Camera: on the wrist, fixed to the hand. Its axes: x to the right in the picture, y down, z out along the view.
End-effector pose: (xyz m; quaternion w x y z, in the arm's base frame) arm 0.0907 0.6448 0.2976 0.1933 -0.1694 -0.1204 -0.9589
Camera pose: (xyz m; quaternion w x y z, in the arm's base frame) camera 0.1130 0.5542 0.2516 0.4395 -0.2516 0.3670 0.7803
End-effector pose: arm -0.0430 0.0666 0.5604 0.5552 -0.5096 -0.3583 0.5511
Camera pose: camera -0.0042 0.0389 0.4679 0.9432 -0.1093 -0.3104 -0.0467
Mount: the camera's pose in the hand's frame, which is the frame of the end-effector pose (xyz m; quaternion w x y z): -0.0066 0.0828 -0.0627 0.6648 0.2322 0.2496 -0.6647
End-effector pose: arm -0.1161 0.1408 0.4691 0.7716 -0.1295 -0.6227 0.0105
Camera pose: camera -0.0451 0.2079 0.4332 0.7054 0.5044 -0.3050 -0.3936
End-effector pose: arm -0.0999 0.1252 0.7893 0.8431 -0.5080 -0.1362 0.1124
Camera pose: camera -0.0888 0.1092 0.6871 0.7871 -0.0795 -0.1917 -0.5808
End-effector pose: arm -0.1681 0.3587 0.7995 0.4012 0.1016 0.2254 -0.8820
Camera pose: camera -0.1015 0.3454 0.7207 0.3994 -0.2310 -0.1127 0.8800
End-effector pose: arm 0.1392 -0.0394 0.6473 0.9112 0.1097 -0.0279 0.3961
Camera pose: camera 0.0721 0.0246 0.6000 0.8505 0.2042 0.3738 -0.3085
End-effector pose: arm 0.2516 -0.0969 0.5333 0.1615 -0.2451 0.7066 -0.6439
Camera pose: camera 0.2115 -0.0370 0.4583 0.4401 0.4344 -0.1976 0.7606
